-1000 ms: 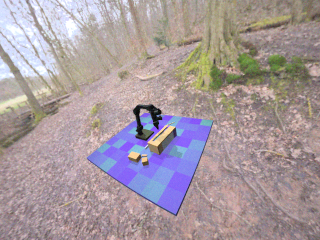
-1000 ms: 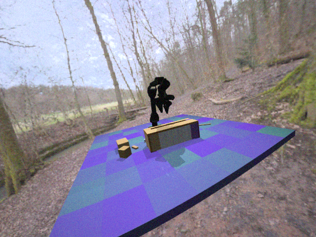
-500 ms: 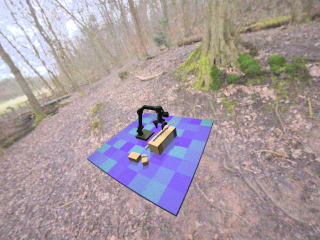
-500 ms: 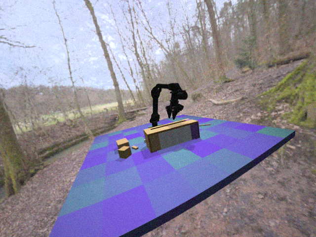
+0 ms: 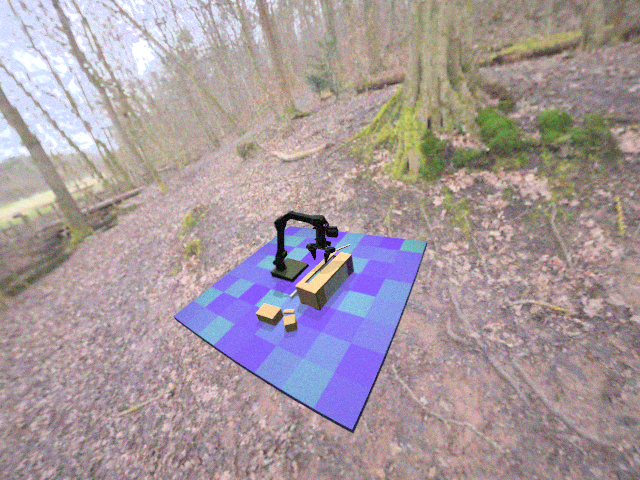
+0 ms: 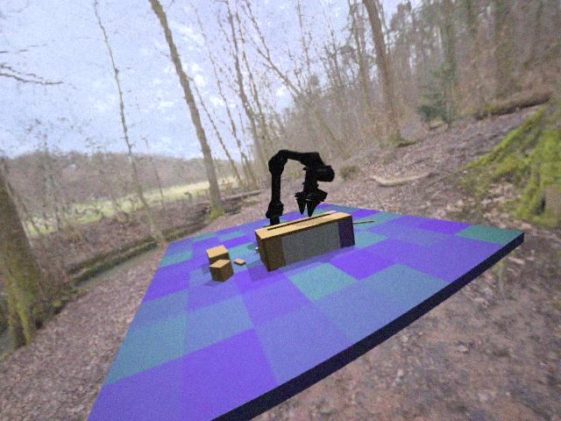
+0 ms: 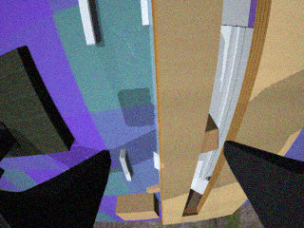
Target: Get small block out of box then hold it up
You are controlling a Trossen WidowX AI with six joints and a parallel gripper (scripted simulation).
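My gripper tip is now 8 cm above the box, 5 cm to the left of it and 2 cm short of it. From my gripper tip the other things lie so: thin tan stick (35 cm to the left, 14 cm below, 4 cm behind); then tan block (5 cm below, 4 cm to the right, 4 cm ahead).
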